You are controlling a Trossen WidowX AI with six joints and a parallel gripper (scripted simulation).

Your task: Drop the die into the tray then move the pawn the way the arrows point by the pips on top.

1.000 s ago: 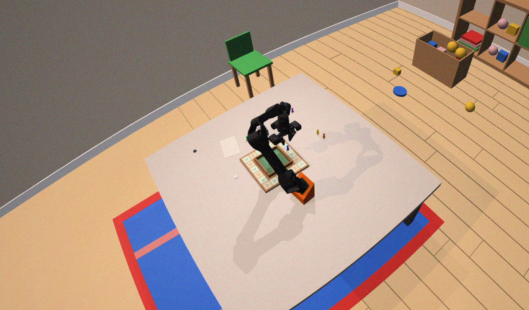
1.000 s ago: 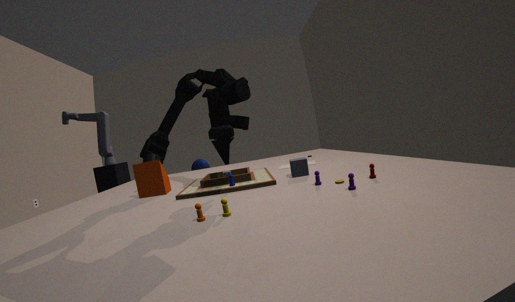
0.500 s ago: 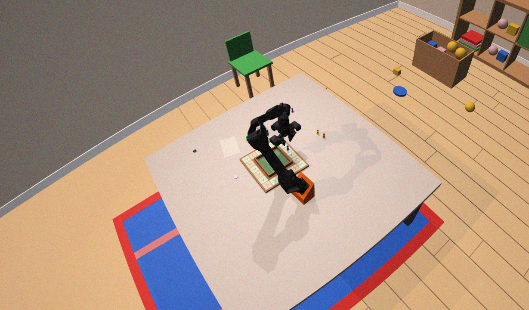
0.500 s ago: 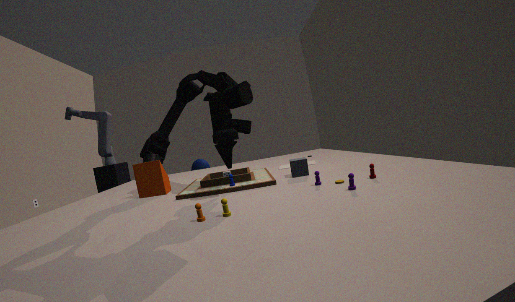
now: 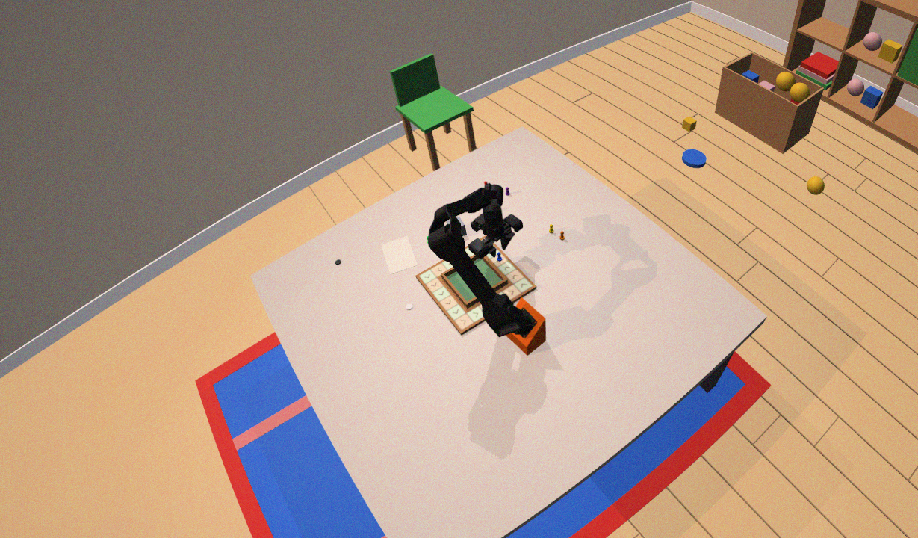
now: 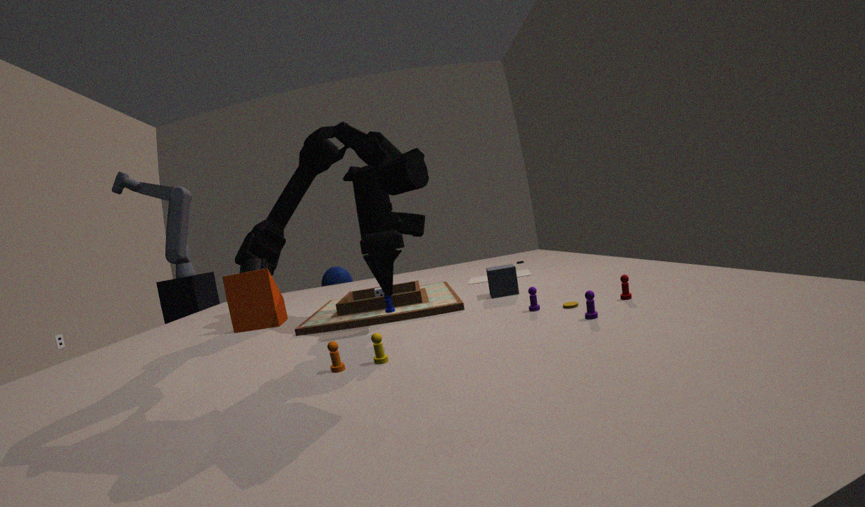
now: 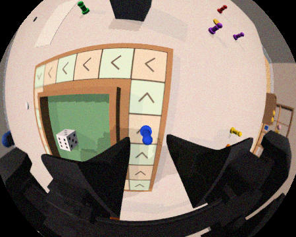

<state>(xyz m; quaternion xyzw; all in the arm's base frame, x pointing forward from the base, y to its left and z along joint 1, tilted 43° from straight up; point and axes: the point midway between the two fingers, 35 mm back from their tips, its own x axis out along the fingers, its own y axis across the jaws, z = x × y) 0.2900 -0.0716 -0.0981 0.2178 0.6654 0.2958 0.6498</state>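
Right now my gripper tip is 2 cm above the blue pawn. Also, from my gripper tip: yellow pawn 1 cm behind, 22 cm to the right, 3 cm below; green dice tray 2 cm behind, 12 cm to the left, 4 cm below; white die 2 cm behind, 13 cm to the left, 2 cm below.
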